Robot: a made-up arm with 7 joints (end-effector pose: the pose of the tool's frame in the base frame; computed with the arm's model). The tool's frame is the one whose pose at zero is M. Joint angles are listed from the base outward.
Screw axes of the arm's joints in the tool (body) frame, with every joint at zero. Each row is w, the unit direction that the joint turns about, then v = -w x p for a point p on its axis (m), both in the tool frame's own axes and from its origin. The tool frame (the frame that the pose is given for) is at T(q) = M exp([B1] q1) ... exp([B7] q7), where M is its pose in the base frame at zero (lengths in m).
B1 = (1, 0, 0, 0, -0.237, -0.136)
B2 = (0, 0, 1, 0.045, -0.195, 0)
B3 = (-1, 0, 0, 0, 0.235, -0.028)
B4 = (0, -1, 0, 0.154, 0, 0.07)
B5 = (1, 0, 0, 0, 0.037, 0.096)
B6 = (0, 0, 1, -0.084, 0.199, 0)
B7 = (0, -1, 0, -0.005, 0, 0.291)
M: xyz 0.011 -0.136 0.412 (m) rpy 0 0 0 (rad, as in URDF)
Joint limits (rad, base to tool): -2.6..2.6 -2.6..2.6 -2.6..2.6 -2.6..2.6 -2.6..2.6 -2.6..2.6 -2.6..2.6
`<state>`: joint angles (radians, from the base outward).
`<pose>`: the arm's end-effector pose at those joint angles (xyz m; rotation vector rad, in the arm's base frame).
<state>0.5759 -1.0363 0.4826 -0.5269 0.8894 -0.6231 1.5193</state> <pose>0.0745 -0.1561 0.7918 -0.5522 -0.0466 -1.8386</pose>
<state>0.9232 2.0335 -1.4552 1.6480 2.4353 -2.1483 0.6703</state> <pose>0.4994 0.0886 0.2670 -1.0288 -2.0428 -1.8701</pose>
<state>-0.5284 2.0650 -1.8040 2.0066 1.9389 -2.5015 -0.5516</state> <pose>0.5484 0.1220 0.2148 -0.9473 -2.3189 0.1662</pose>
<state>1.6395 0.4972 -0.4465 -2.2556 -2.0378 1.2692 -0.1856</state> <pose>0.1521 -0.4522 -0.6516 1.5261 0.9112 -2.1766</pose>
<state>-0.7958 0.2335 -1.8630 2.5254 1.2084 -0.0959 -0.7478</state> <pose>0.1523 -0.4757 0.7113 0.8551 -1.8200 0.4506</pose>
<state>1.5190 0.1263 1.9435 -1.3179 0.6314 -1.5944 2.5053</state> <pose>0.0719 0.3020 0.3727 -2.0372 -0.5156 0.0253</pose>
